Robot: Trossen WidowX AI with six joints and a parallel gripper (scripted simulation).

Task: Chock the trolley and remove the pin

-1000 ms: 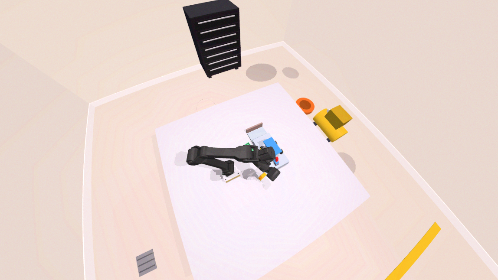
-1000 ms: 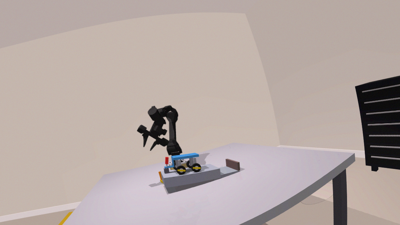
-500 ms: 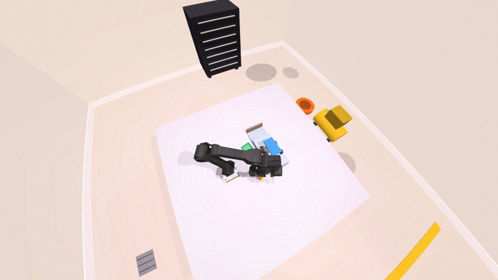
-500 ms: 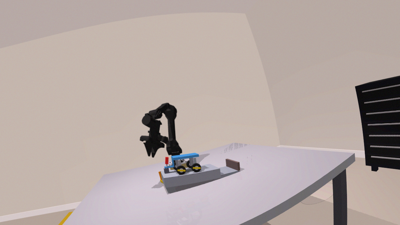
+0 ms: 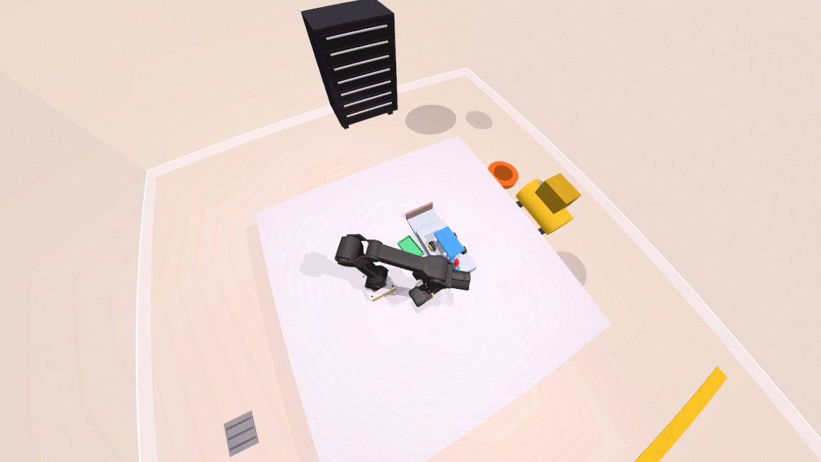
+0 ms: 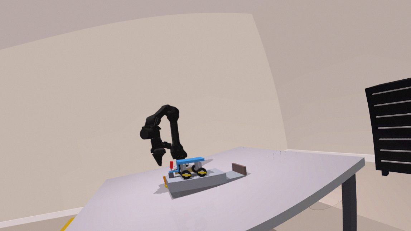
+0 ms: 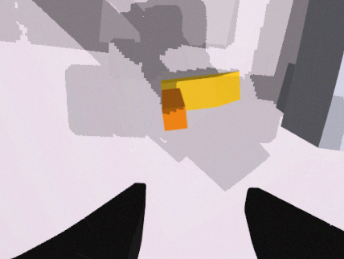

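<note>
My gripper tip is 110 mm above the yellow chock, 20 mm short of it and 10 mm to the right of it. The rest, counted from my gripper tip: grey ramp 160 mm ahead, 140 mm to the left, 90 mm below; red-headed stop pin 130 mm ahead, 40 mm to the left, 10 mm below; blue trolley 160 mm ahead, 130 mm to the left, 20 mm below.
</note>
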